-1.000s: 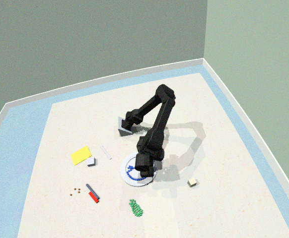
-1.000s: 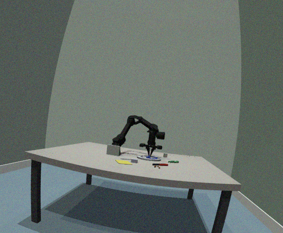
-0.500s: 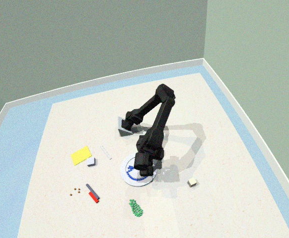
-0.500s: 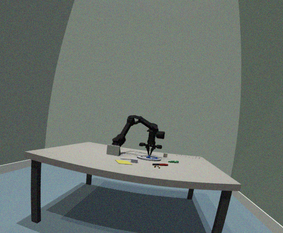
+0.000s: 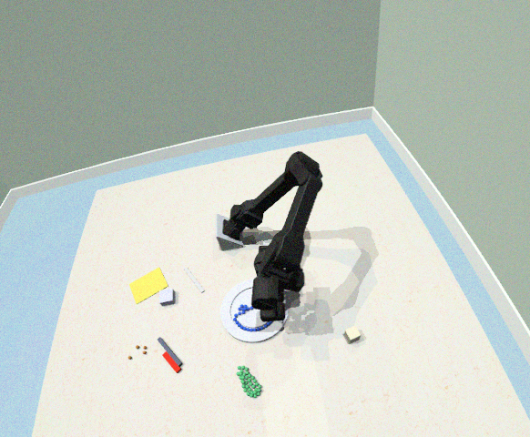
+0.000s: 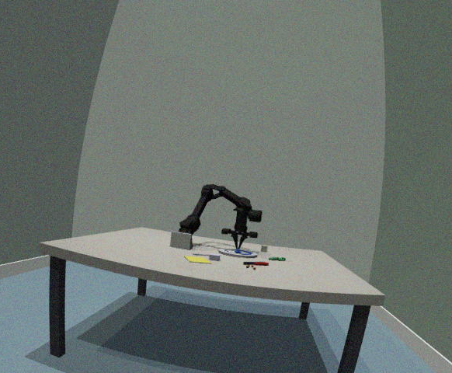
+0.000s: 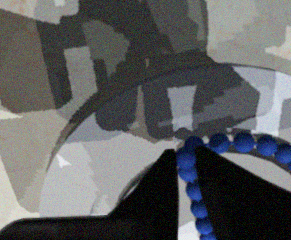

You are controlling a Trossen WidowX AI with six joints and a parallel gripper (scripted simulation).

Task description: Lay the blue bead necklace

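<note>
Right now my gripper tip is 6 cm to the left of the round bead board, 1 cm short of it and 1 cm above it. The rest, counted from my gripper tip: grey tool: 31 cm to the right, 13 cm ahead, 1 cm below; cream cube: 20 cm to the left, 13 cm ahead; stick: 26 cm to the right, 12 cm behind, 2 cm below.
</note>
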